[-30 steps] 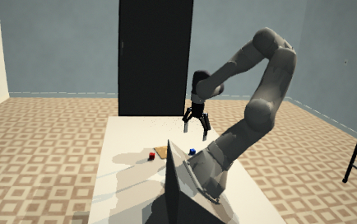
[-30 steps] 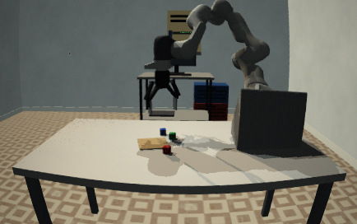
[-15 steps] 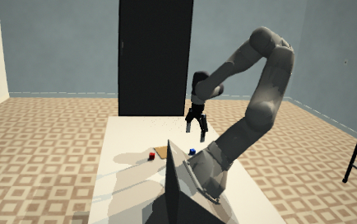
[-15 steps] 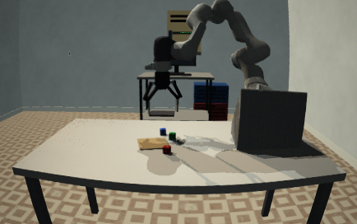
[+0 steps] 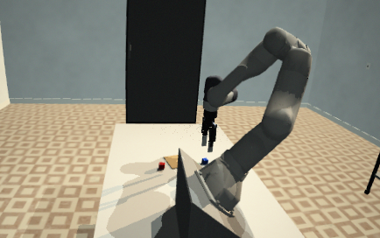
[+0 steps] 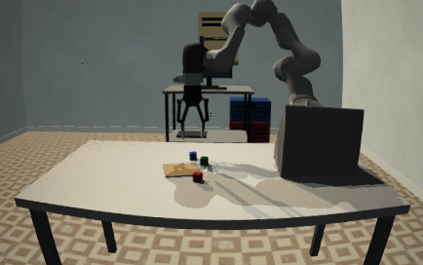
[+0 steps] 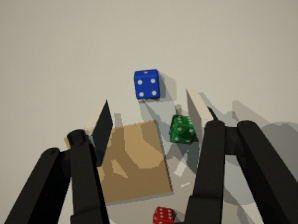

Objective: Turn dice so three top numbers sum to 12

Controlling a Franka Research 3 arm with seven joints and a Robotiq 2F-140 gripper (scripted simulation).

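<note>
My gripper is now 11 cm above the blue die. Round my hand: red die 26 cm to the left, 11 cm below, 3 cm behind; then green die 11 cm below, 7 cm to the left, 5 cm behind; then tan mat 15 cm to the left, 12 cm below, 4 cm ahead.
</note>
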